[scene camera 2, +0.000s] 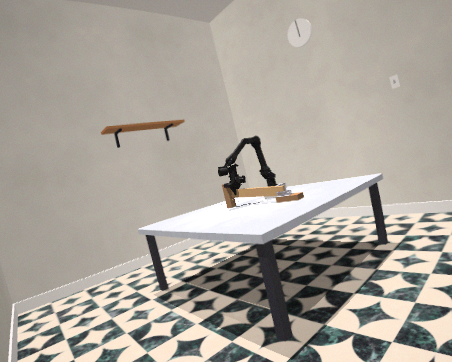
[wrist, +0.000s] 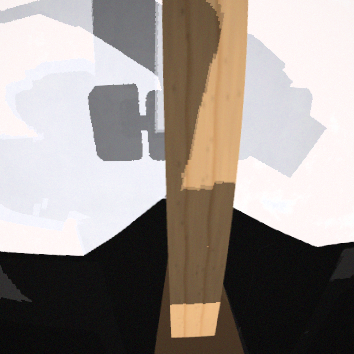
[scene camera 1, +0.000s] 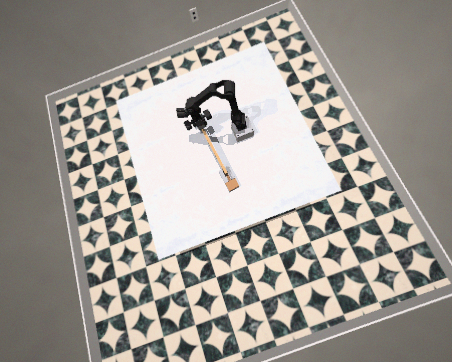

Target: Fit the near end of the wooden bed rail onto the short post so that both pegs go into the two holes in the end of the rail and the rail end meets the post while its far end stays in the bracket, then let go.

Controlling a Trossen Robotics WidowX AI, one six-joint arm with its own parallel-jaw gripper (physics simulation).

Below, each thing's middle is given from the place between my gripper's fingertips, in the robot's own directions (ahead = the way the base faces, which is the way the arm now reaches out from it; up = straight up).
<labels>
The wooden bed rail (wrist: 203, 56) lies 3 cm behind my hand and 18 cm to the left of it.
</labels>
